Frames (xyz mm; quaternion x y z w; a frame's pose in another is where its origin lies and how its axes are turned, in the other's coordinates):
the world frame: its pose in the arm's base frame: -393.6 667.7 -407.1 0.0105 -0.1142 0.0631 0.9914
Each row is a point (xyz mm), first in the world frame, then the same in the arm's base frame.
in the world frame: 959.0 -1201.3 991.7
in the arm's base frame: 462.7 -441.0 769.2
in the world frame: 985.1 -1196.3 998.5
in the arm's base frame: 485.7 -433.1 781.8
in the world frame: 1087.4 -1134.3 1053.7
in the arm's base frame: 564.2 -361.0 859.3
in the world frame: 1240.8 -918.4 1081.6
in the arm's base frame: 678.6 -129.0 922.8
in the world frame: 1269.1 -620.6 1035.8
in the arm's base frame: 678.3 171.4 886.5
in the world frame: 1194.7 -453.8 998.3
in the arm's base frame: 593.6 329.1 834.1
